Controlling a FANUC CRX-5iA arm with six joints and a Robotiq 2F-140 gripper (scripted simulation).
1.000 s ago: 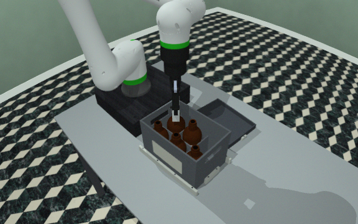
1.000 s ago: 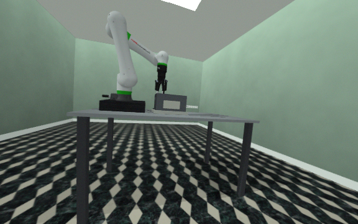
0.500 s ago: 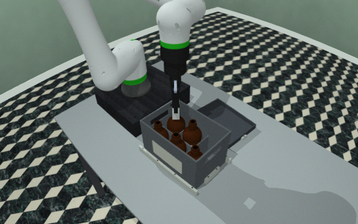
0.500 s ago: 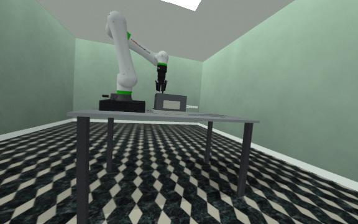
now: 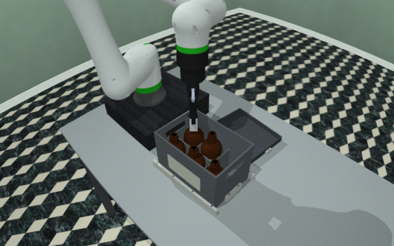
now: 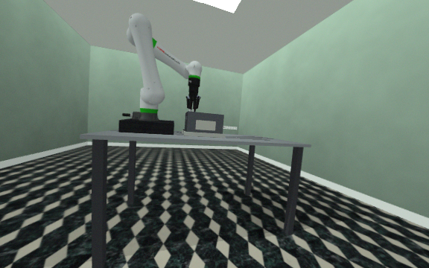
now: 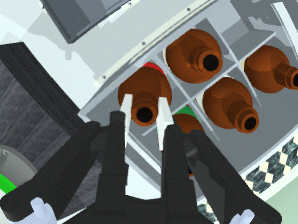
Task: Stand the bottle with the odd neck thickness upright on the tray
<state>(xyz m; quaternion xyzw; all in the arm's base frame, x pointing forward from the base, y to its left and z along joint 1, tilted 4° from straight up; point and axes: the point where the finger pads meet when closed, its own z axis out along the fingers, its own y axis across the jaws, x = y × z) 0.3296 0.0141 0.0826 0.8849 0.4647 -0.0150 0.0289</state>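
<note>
My hand is 9 cm above the glass bottle. From my hand the other things lie so: brown bottle 10 cm ahead, 9 cm below, 7 cm to the right; then crate 10 cm ahead, 9 cm below, 3 cm to the right; then dark grey tray 23 cm to the left, 16 cm below, 4 cm ahead.
</note>
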